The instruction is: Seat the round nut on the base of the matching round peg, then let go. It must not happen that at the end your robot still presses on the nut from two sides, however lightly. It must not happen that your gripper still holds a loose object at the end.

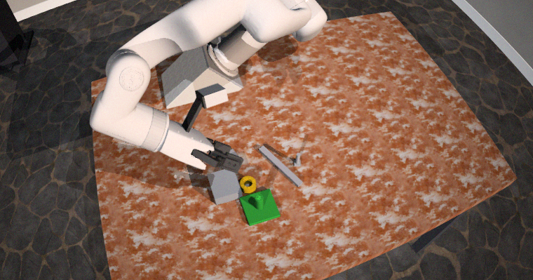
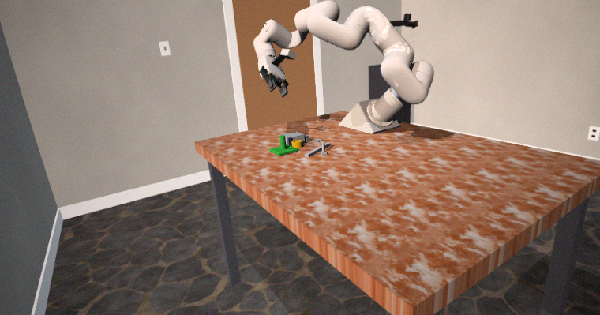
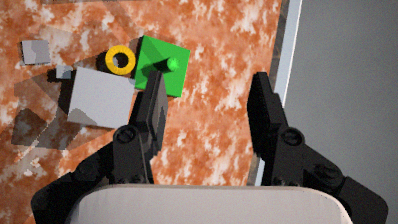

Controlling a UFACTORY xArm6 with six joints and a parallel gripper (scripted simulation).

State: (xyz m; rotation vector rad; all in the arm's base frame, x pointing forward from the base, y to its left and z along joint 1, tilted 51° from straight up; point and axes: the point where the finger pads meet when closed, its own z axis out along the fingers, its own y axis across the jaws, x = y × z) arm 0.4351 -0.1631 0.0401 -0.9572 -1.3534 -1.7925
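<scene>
Now: the grey block 50 mm behind my hand, 10 mm to the right of it and 210 mm below it. Also, from my hand: grey bar: 70 mm behind, 140 mm to the left, 220 mm below.
</scene>
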